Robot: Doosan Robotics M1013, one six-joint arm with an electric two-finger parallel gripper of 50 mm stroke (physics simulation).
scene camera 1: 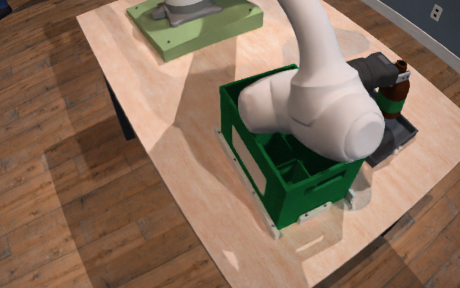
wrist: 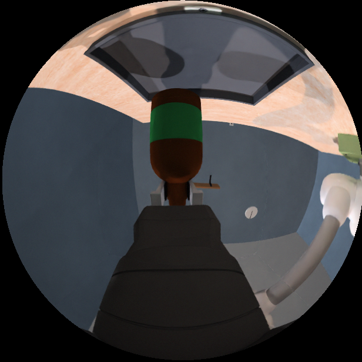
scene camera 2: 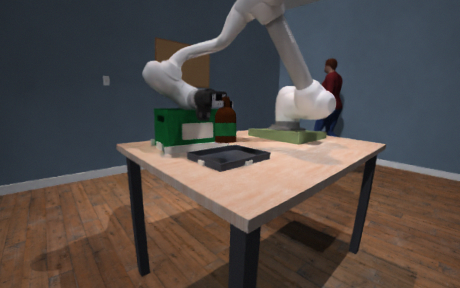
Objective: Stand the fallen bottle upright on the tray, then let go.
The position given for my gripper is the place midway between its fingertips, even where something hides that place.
I see my gripper [scene camera 1: 403, 69] and a brown bottle [scene camera 1: 390, 100].
My gripper is seen too in the wrist view [wrist: 176, 185].
